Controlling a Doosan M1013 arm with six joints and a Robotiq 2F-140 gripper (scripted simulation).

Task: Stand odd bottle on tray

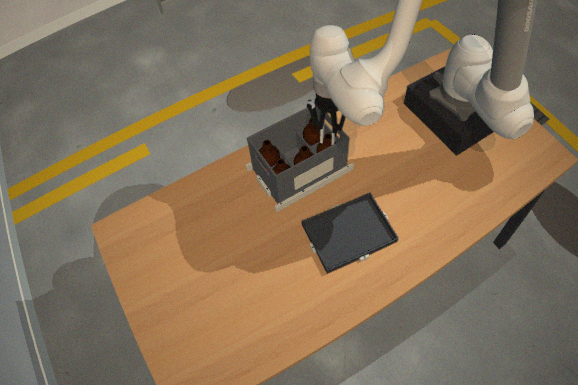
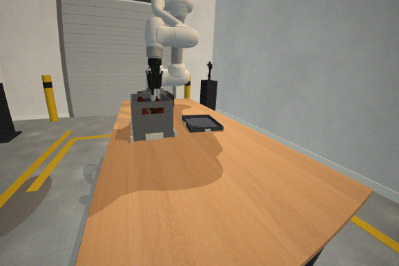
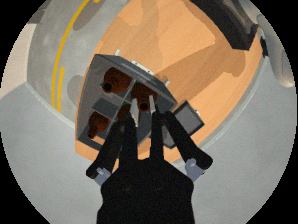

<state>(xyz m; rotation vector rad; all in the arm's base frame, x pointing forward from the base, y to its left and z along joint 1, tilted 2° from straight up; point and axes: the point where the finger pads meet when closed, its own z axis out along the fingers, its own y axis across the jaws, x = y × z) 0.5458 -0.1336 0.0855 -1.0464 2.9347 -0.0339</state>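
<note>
Now: the glass bottle 90 mm below my hand, 90 mm ahead of it and 10 mm to the right of it. The rest, counted from my hand: dark tray (250 mm to the left, 160 mm below, 110 mm ahead); then grey crate (90 mm below, 80 mm ahead, 50 mm to the right).
</note>
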